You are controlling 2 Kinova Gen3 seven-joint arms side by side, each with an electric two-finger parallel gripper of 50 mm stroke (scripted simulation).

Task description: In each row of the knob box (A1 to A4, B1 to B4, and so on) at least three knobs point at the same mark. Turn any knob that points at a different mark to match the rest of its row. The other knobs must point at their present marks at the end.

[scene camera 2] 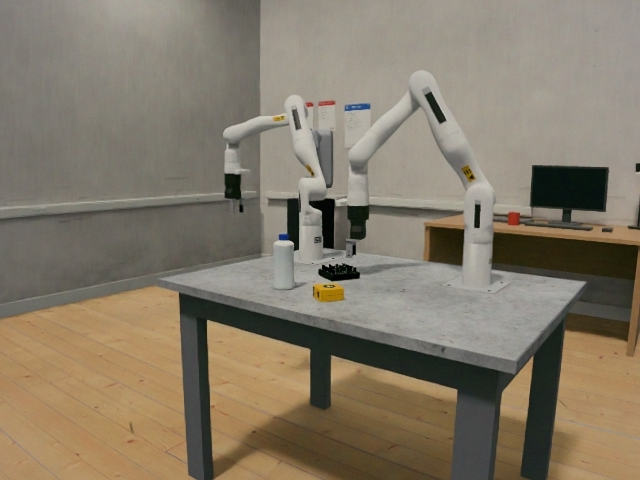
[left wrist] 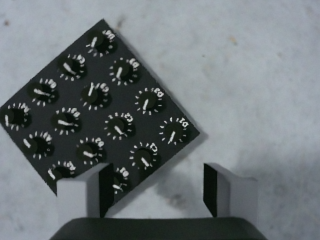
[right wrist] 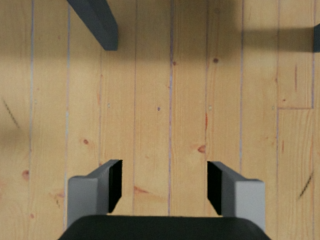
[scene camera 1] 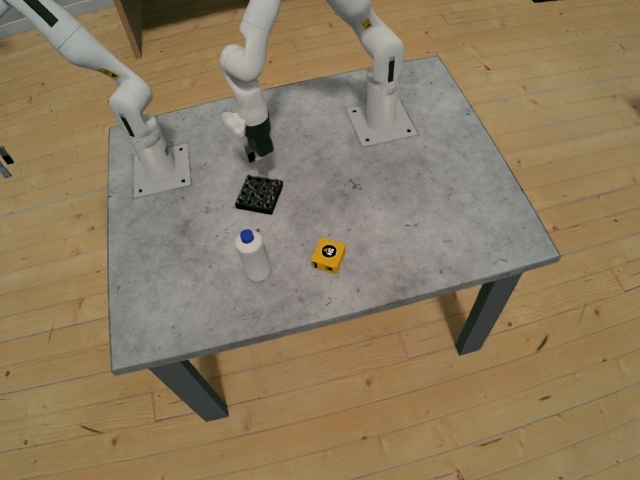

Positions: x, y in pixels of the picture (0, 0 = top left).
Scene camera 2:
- my left gripper: 351, 256
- white bottle: 283, 248
